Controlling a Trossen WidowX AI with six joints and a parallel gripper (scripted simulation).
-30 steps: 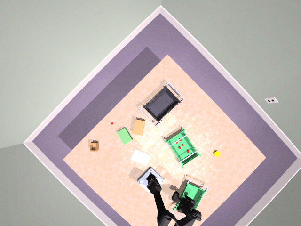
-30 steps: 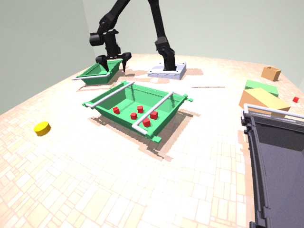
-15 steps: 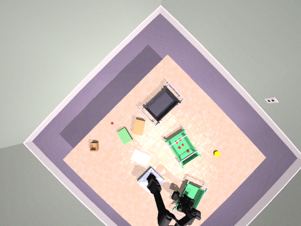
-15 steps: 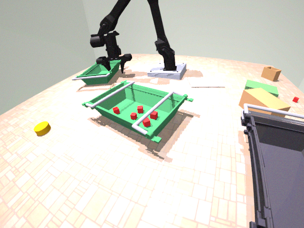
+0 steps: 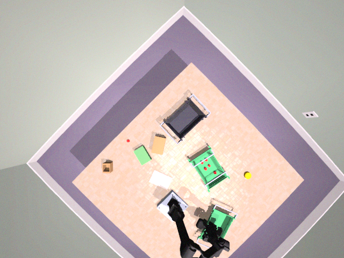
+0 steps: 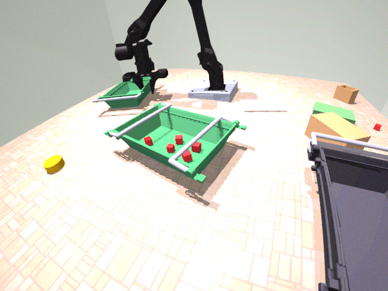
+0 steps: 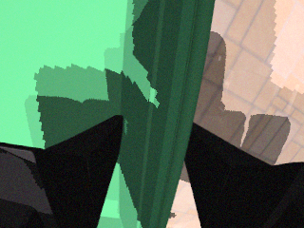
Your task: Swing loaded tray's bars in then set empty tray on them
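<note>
Right now my gripper tip is 1 cm short of the green tray, 7 cm to the left of it and 3 cm below it. The rest, counted from my gripper tip: tan wedge (25 cm ahead, 64 cm to the left, 2 cm above); white sheet (5 cm ahead, 47 cm to the left, 1 cm below); yellow disc (46 cm ahead, 5 cm to the right).
</note>
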